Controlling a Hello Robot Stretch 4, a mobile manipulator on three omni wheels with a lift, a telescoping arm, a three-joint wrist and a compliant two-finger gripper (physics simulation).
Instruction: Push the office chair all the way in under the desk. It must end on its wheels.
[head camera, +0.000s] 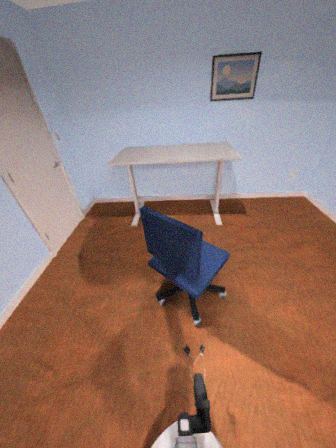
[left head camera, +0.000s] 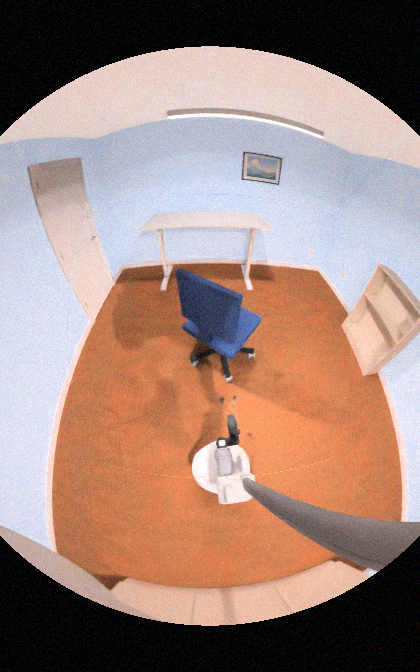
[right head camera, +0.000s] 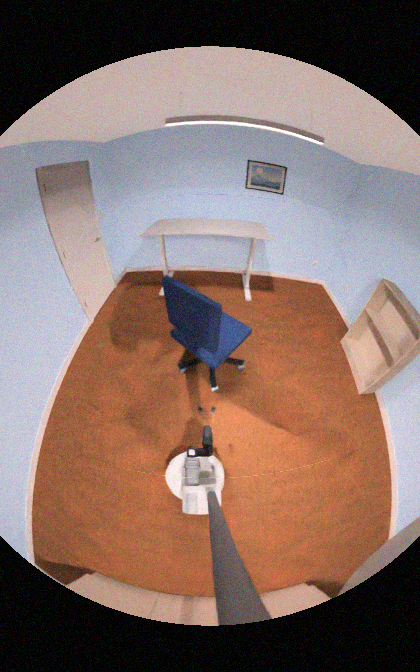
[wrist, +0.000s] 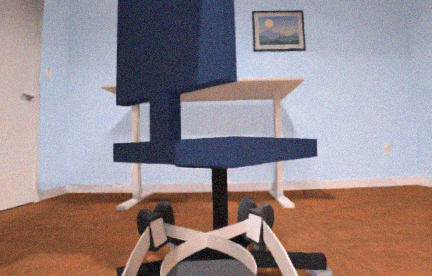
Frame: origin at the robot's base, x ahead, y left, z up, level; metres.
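Seen in the pictures: gripper, between the fingertips: (head camera: 193, 344) (wrist: 205, 214).
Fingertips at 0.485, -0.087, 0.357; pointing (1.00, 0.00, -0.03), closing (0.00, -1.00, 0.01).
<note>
A point is followed by its place in that frame, as x, y, z.
The blue office chair (head camera: 172, 245) {0.877, -0.003, 0.782} (left head camera: 210, 307) (right head camera: 192, 315) (wrist: 215, 151) {0.778, -0.110, 0.413} stands upright on its wheeled base, turned at an angle, with its backrest toward the left and near side. It is in front of the desk (head camera: 175, 152) {2.423, -0.126, 0.923} (left head camera: 205, 220) (right head camera: 205, 227) (wrist: 240, 90) {2.371, -0.404, 0.898}, apart from it, and its seat is outside the desk's legs. My gripper (head camera: 195, 350) {0.485, -0.087, 0.357} (left head camera: 228, 399) (right head camera: 207, 410) (wrist: 205, 214) {0.485, -0.087, 0.357} is open and empty, low on the near side of the chair, a short gap from the chair's base. The far side of the base is partly hidden by the seat.
The desk stands against the back wall, below a framed picture (head camera: 235, 76) {2.822, -0.913, 1.660} (left head camera: 262, 168) (right head camera: 266, 177) (wrist: 278, 31) {2.823, -0.899, 1.632}. A door (head camera: 30, 145) {2.152, 1.457, 1.189} (left head camera: 70, 230) (right head camera: 75, 235) is on the left wall. A wooden shelf unit (left head camera: 356, 345) (right head camera: 353, 367) stands at the right wall.
</note>
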